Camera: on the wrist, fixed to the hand. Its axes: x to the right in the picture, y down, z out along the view.
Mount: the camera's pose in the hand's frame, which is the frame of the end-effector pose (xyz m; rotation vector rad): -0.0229 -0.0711 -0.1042 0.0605 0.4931 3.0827
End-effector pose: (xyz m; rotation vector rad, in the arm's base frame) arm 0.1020 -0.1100 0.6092 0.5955 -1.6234 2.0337
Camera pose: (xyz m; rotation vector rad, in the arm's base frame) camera 0.1584 0.0034 0.6290 1.5832 0.3843 -0.6471
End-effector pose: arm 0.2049 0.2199 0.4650 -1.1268 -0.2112 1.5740
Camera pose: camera 0.3273 0.1821 0.4693 0.4298 -1.3123 -1.1164
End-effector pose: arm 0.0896 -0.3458 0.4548 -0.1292 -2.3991 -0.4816
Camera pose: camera 0.1548 -0.4499 0.4914 -2.2838 0.2354 0.8953
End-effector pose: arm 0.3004 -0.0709 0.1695 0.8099 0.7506 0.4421
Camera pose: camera 0.2130 -0.0787 0.0761 -0.9093 0.6455 -2.3639
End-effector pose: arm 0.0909 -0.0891 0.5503 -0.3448 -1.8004 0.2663
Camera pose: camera 0.1905 -0.1637 0.5813 -2.4071 0.7349 1.8199
